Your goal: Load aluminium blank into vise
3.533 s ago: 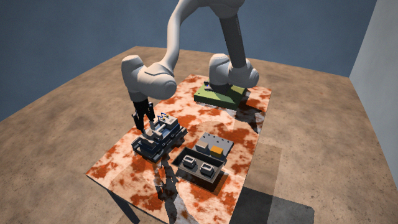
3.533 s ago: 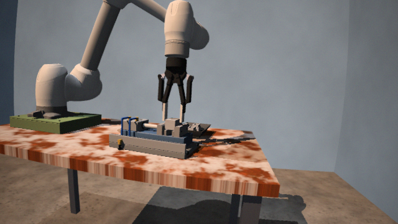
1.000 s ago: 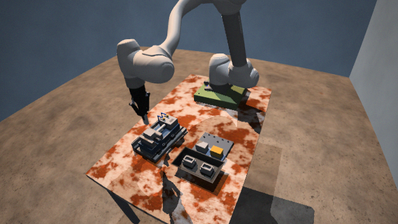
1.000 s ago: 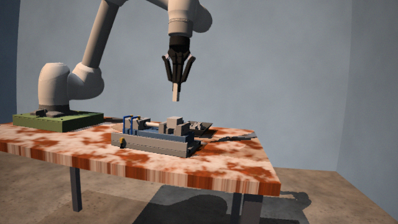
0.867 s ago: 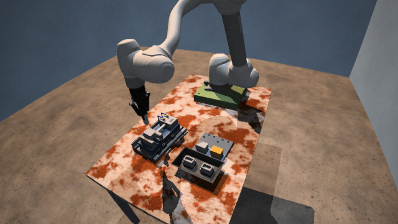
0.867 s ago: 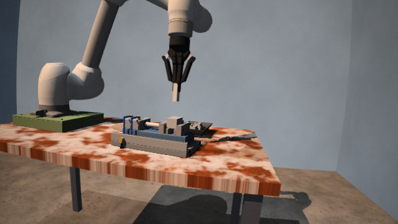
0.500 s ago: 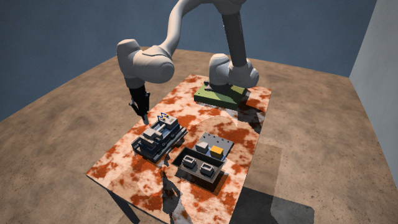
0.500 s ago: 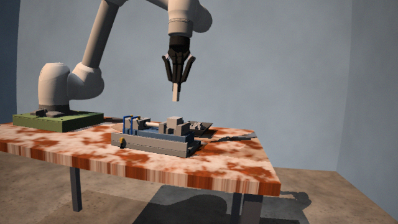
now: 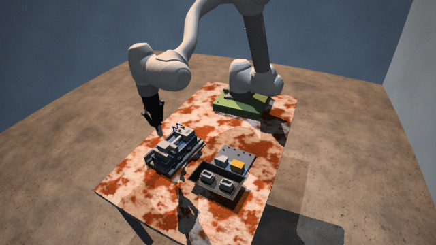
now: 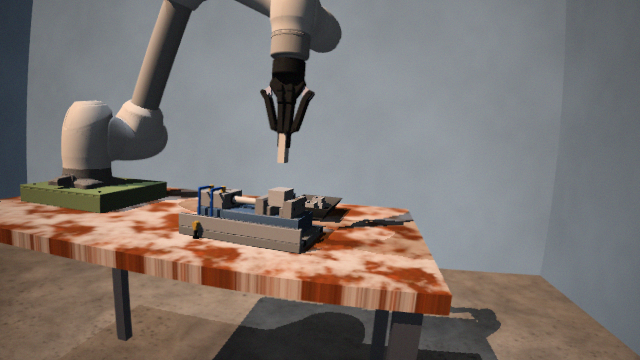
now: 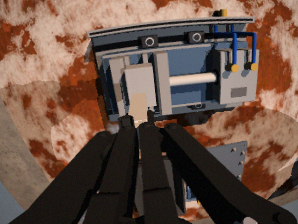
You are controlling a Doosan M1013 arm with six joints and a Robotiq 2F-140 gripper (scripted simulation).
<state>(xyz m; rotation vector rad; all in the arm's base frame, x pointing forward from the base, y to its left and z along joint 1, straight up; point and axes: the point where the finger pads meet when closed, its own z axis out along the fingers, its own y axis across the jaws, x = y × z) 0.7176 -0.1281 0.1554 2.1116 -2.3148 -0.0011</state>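
Right now the piston rod is 90 mm behind my hand, 10 mm to the left of it and 130 mm below it. Round my hand: infeed plate: 140 mm behind, 320 mm to the left, 210 mm below; then vise: 70 mm behind, 10 mm to the left, 170 mm below; then aluminium blank: 100 mm behind, 270 mm to the left, 180 mm below.
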